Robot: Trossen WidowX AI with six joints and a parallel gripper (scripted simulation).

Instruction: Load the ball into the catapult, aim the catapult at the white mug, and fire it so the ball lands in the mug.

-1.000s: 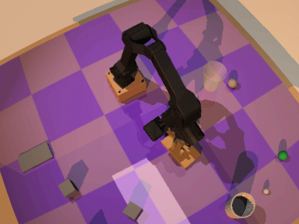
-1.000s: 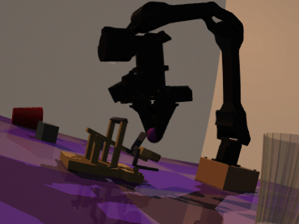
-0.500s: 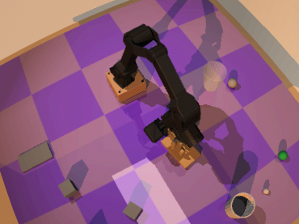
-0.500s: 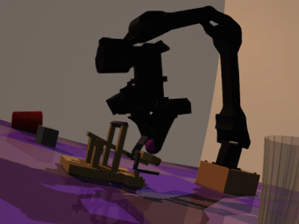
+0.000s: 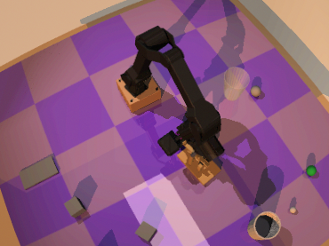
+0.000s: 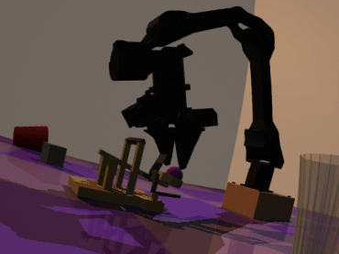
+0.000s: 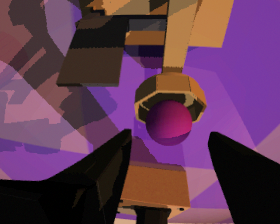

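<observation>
Now: gripper tip 1 cm above the purple ball. Round my gripper tip: white mug 42 cm ahead, 1 cm to the right, 5 cm below; grey ball 5 cm ahead, 36 cm to the left, 5 cm below; catapult 7 cm ahead, 1 cm to the left, 2 cm below.
</observation>
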